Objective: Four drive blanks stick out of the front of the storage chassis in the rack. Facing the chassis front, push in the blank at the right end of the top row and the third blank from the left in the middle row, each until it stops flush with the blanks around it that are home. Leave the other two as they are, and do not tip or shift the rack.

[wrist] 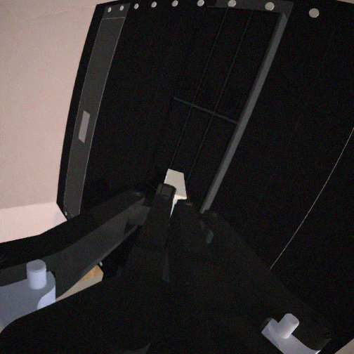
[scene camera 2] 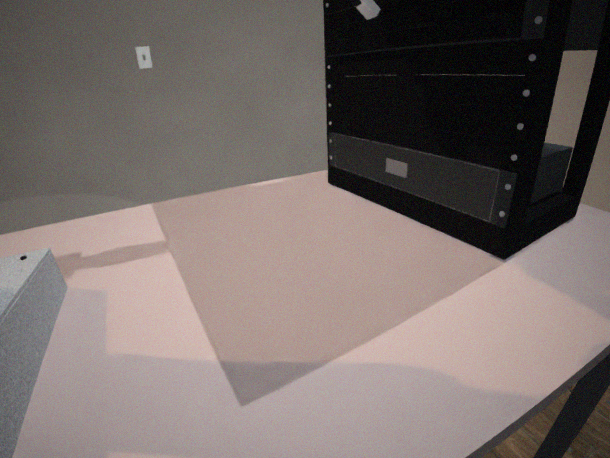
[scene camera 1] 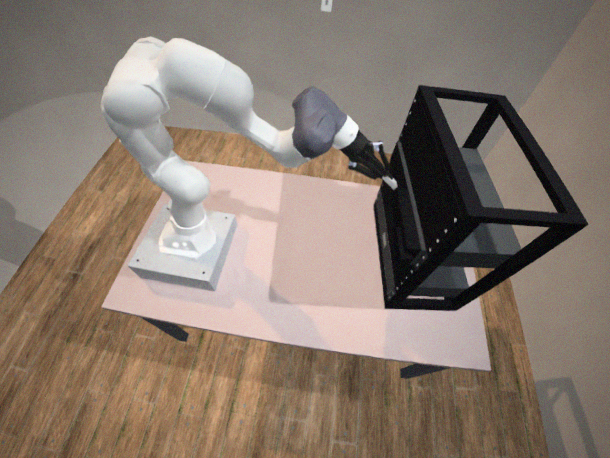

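The black storage chassis point(scene camera 1: 412, 200) point(wrist: 210, 75) sits in the black rack point(scene camera 1: 520, 217) point(scene camera 2: 425, 224). In the wrist view its front runs slantwise, with a grey edge along one long side and thin lines dividing the dark blanks. How far each blank sticks out is too dark to tell. My gripper point(scene camera 1: 391, 183) point(scene camera 2: 369, 9) point(wrist: 171, 183) is shut and empty, its pale fingertips close to the chassis front, toward the end far from scene camera 2. Contact cannot be made out. The fingers hide the blanks behind and below them in the wrist view. The rack stands upright.
A dark grey panel with a pale label point(scene camera 2: 396, 167) point(wrist: 84, 126) is low in the rack. The rack's front rails carry round screws. The rack stands on the pink table top point(scene camera 1: 330, 325) point(scene camera 2: 400, 325), across from the arm's grey base block point(scene camera 1: 175, 270) point(scene camera 2: 35, 320).
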